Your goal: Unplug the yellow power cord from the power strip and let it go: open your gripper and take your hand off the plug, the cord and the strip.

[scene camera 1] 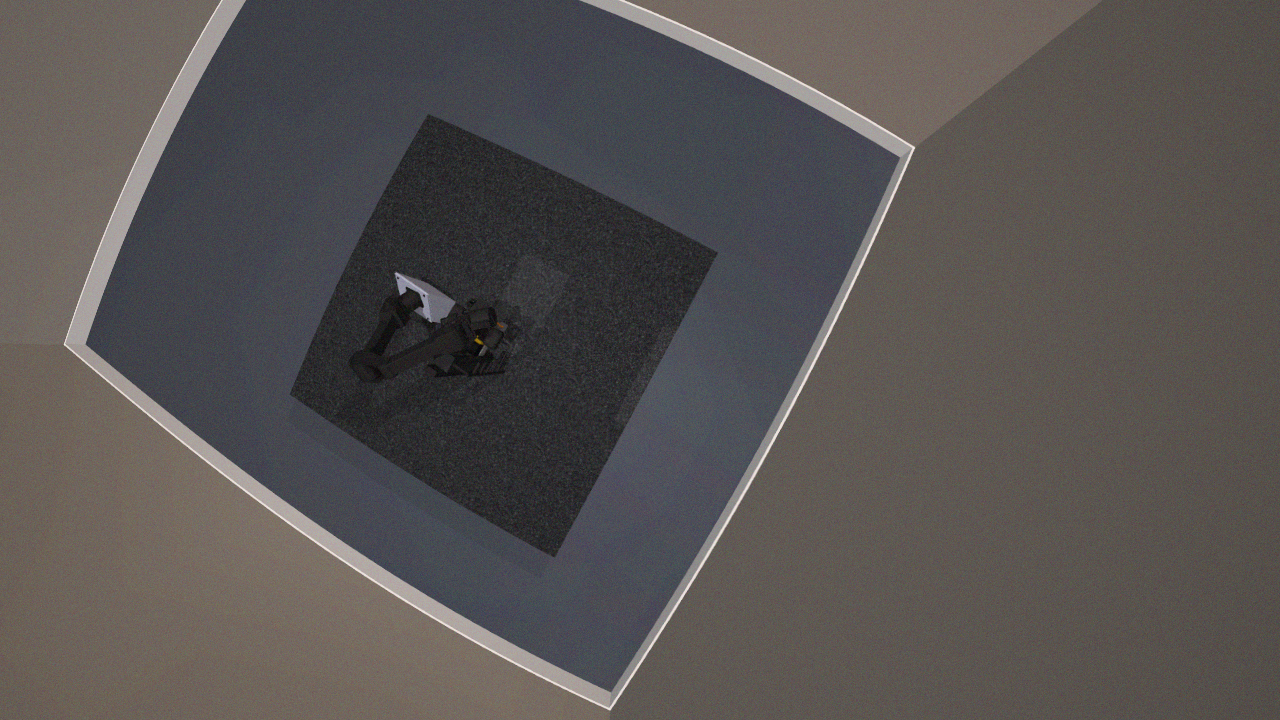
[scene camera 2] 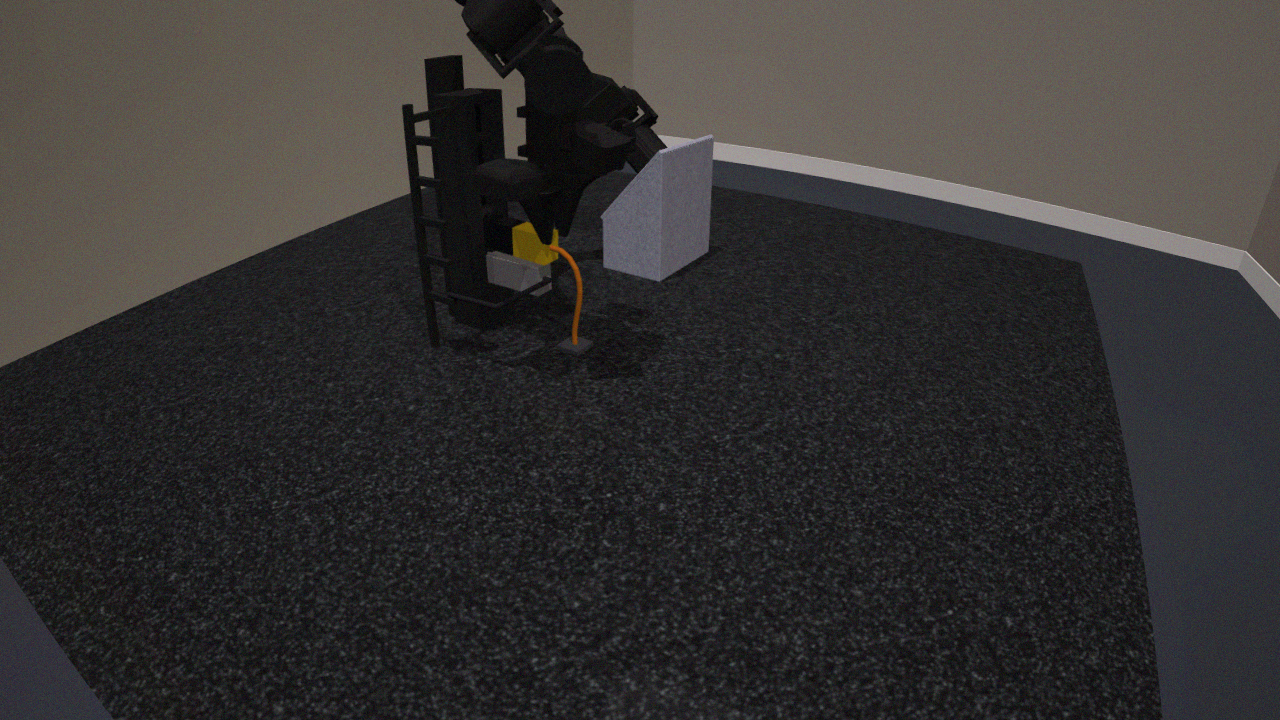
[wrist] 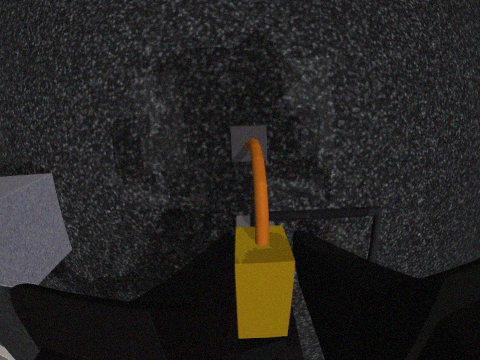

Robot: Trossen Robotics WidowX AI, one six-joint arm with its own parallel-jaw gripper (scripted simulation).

Observation:
In view: the gripper (scene camera 2: 554, 240).
The gripper also shows in the wrist view (wrist: 263, 243).

